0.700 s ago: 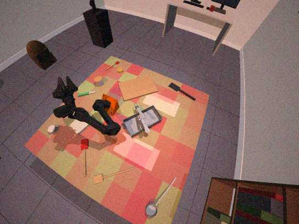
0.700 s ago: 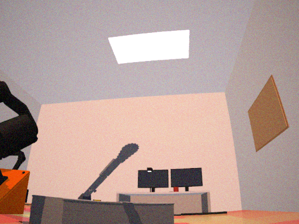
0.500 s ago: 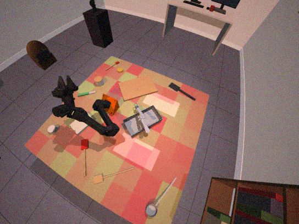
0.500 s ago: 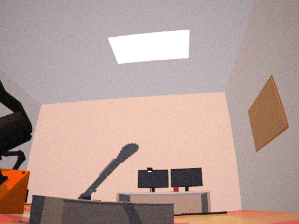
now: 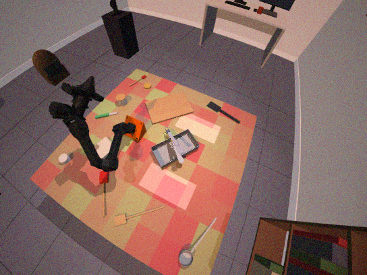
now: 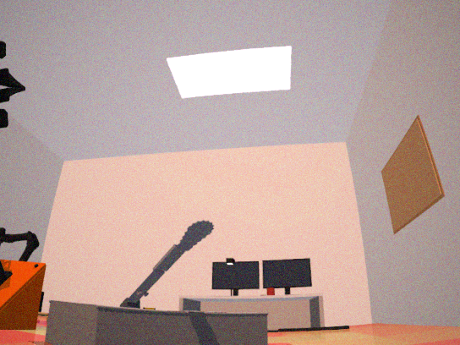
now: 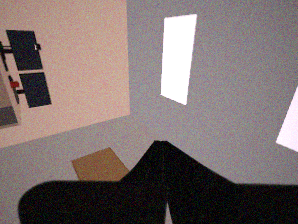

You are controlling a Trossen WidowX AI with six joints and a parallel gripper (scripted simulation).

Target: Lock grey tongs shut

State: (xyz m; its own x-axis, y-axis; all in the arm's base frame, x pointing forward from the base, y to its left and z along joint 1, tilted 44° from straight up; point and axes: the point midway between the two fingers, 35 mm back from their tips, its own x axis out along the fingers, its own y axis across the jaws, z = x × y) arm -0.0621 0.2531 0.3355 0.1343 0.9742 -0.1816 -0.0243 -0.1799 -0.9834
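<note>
Right now the grey roasting tin is 40 cm ahead of my gripper tip, 4 cm to the left of it and 48 cm below it. From my gripper tip the other things lie so: wooden board: 18 cm ahead, 37 cm to the left, 50 cm below; red spatula: 11 cm ahead, 40 cm to the right, 50 cm below; white slab: 6 cm behind, 21 cm to the right, 50 cm below.
</note>
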